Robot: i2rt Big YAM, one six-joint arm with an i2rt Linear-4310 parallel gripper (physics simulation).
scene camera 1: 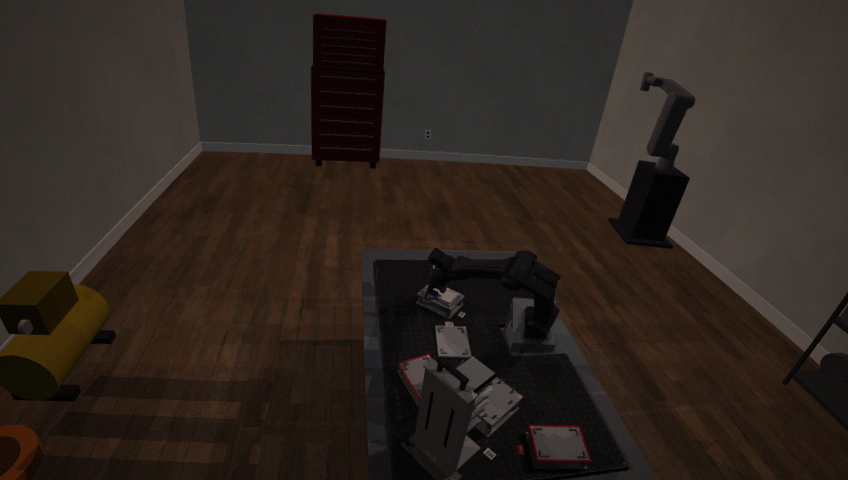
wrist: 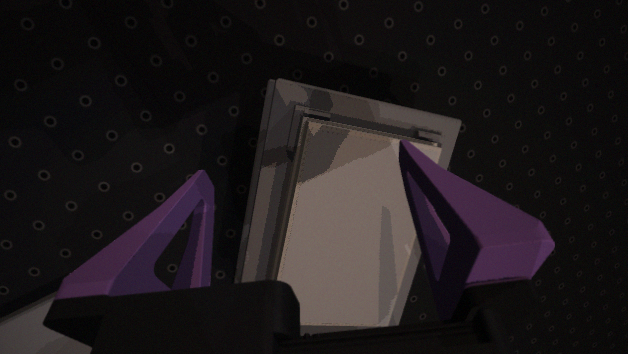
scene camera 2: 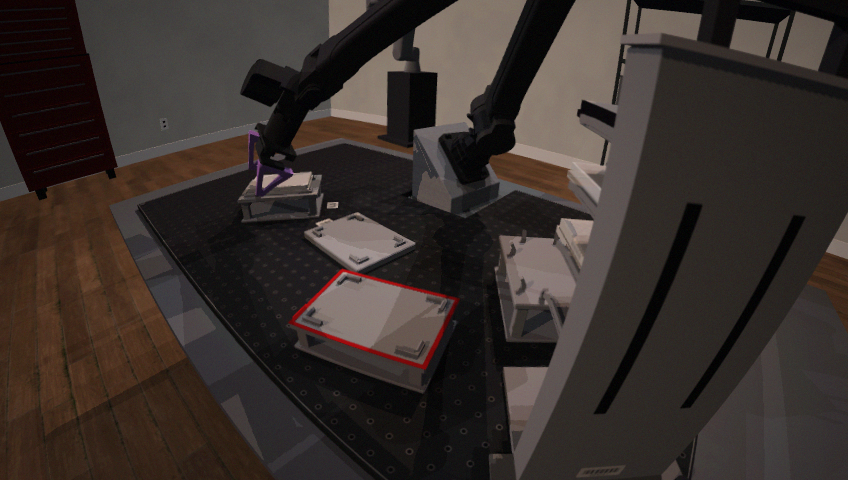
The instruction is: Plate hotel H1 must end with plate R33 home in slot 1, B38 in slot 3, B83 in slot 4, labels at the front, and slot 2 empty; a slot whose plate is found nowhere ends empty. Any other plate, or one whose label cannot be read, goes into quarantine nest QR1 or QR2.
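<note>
My gripper is open, its purple fingers wide apart over the far nest. A pale plate lies in that raised grey nest. In the wrist view the right finger overlaps the plate's right side and the left finger is left of the nest, over the mat; nothing is between them. No plate label is readable. Hotel H1 stands at the near end, its side panel hiding most slots. Plates stick out of it, slot numbers unclear.
A low pale nest lies between the far nest and a red-edged nest. Another red-edged nest is at the near right. A raised nest stands beside the hotel. The arm's base is right of the far nest.
</note>
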